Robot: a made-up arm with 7 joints. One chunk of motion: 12 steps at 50 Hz.
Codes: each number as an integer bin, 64 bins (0 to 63) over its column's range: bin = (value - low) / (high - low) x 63, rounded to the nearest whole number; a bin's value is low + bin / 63 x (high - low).
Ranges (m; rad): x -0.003..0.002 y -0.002..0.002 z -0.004..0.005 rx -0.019..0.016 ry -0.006..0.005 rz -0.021..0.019
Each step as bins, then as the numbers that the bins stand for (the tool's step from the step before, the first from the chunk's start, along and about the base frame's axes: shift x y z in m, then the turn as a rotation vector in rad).
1 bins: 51 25 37 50 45 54
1 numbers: 0.00105 -0.00041 0.00129 0.00878 0.00186 0.01329
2 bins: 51 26 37 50 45 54
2 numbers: 0.00105 -0.00035 0.00129 0.00878 0.00186 0.01329
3 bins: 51 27 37 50 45 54
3 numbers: 0.00105 -0.00029 0.00129 0.00878 0.00186 0.01329
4 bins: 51 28 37 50 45 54
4 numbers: 0.00105 -0.00022 0.00129 0.00878 0.00186 0.01329
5 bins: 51 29 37 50 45 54
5 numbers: 0.00105 -0.00016 0.00129 0.00878 0.00186 0.01329
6 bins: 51 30 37 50 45 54
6 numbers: 0.00105 -0.00010 0.00129 0.00878 0.00186 0.01329
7 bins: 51 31 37 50 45 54
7 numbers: 0.00105 -0.00003 0.00129 0.00878 0.00186 0.01329
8 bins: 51 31 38 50 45 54
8 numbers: 0.00105 -0.00003 0.00143 0.00878 0.00186 0.01329
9 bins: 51 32 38 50 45 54
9 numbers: 0.00105 0.00003 0.00143 0.00878 0.00186 0.01329
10 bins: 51 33 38 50 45 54
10 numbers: 0.00105 0.00010 0.00143 0.00878 0.00186 0.01329
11 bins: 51 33 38 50 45 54
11 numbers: 0.00105 0.00010 0.00143 0.00878 0.00186 0.01329
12 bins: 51 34 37 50 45 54
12 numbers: 0.00105 0.00016 0.00129 0.00878 0.00186 0.01329
